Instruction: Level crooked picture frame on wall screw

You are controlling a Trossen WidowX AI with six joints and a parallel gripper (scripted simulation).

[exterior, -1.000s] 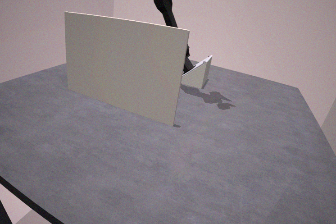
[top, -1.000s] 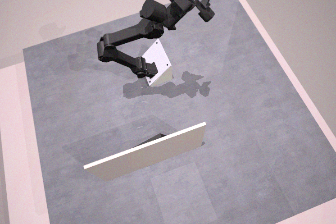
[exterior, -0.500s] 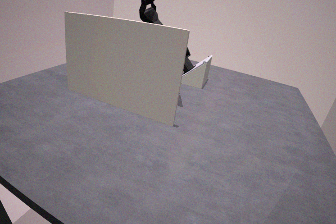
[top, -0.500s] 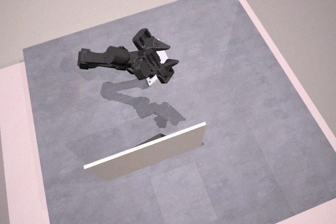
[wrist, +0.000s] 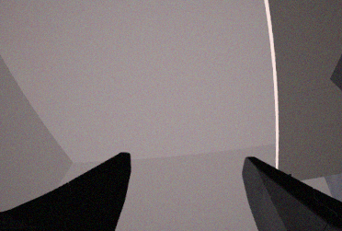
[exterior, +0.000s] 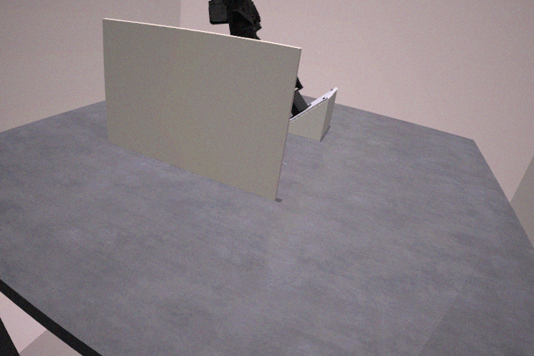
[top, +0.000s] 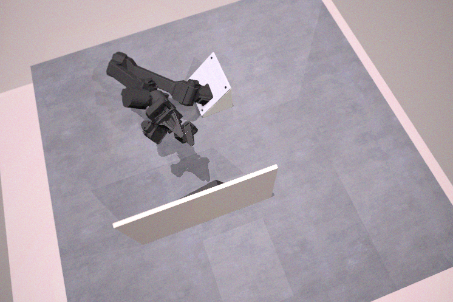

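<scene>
The picture frame is 21 cm below my gripper tip, 11 cm ahead of it and 1 cm to the right of it. The rest, counted from my gripper tip: wall panel 22 cm below, 12 cm ahead, 2 cm to the right.
</scene>
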